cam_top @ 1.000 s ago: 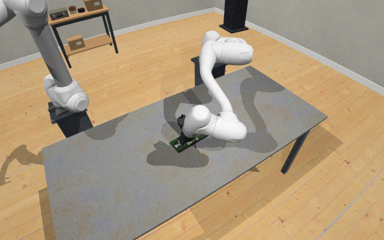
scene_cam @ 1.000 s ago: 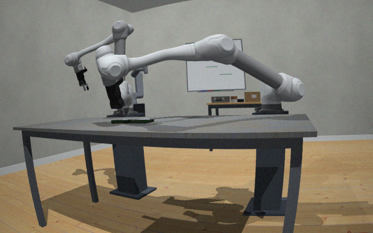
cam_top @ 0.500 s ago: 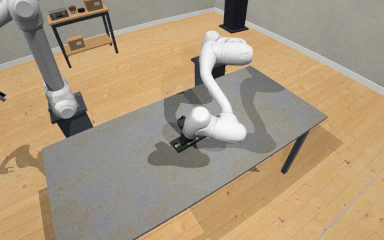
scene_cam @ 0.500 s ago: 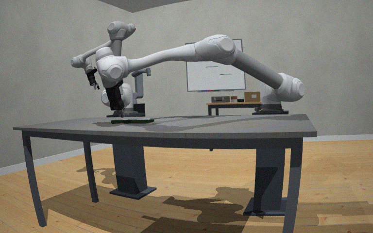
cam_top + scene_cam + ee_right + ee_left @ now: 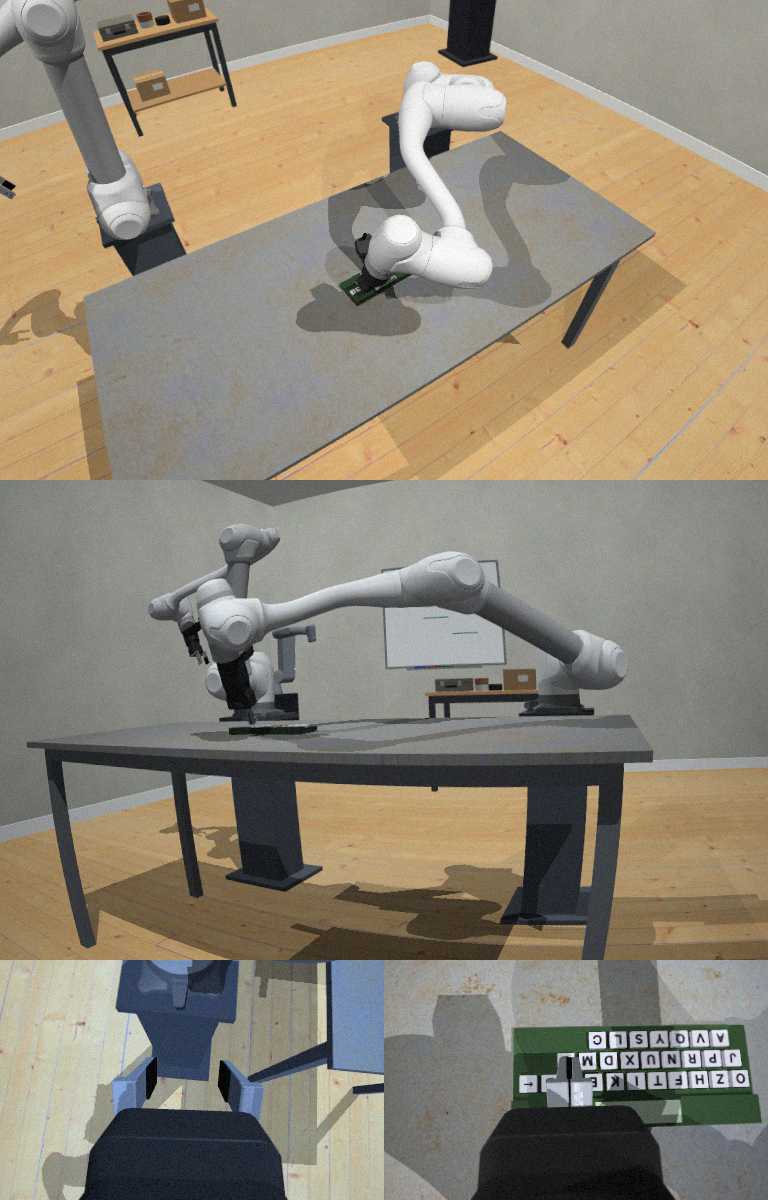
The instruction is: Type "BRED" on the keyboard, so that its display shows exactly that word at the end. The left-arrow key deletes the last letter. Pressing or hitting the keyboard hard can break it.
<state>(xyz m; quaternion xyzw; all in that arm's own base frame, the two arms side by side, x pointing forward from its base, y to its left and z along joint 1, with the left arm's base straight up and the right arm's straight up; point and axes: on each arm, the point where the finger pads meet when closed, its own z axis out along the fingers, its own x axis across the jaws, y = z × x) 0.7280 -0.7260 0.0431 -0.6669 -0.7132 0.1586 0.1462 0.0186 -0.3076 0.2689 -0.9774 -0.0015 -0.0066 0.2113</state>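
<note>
Now: left hand 40 mm to the left of the left-arrow key, 30 mm above it and 10 mm short of it.
</note>
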